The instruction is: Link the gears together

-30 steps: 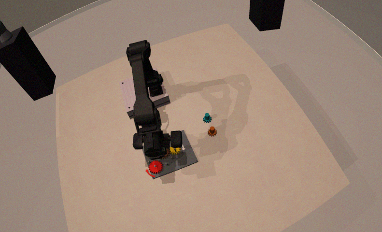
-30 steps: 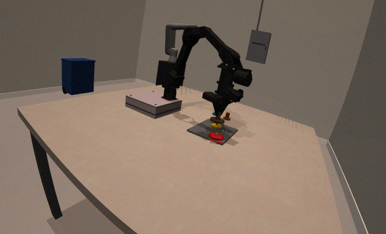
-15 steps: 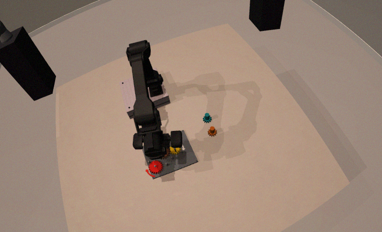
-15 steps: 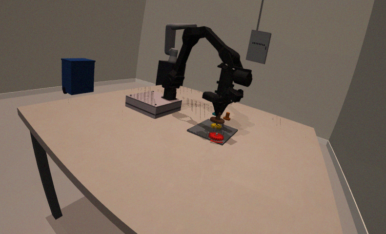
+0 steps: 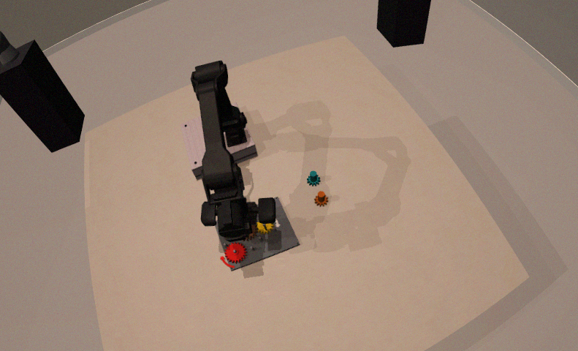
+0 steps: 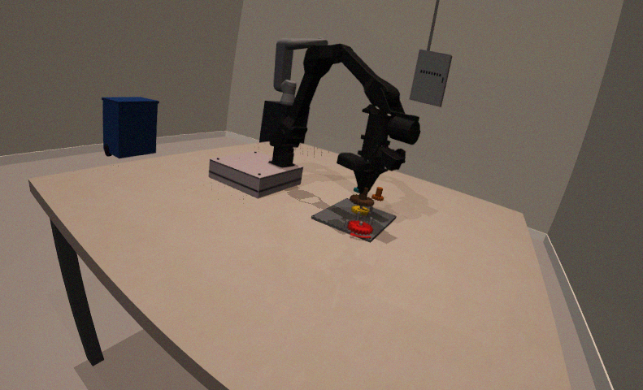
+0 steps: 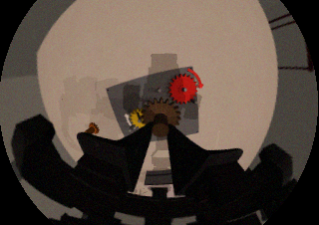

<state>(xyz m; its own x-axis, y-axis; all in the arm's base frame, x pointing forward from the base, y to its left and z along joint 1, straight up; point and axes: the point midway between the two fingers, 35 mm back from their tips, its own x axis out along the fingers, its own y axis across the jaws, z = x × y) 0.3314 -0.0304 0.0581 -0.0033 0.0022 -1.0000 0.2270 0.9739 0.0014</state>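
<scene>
Right now the yellow gear is 20 mm behind my gripper tip, 50 mm to the left of it and 70 mm below it. The rest, counted from my gripper tip: orange gear 60 mm behind, 230 mm to the left, 70 mm below; brown gear 10 mm below; red gear 40 mm ahead, 50 mm to the right, 70 mm below.
</scene>
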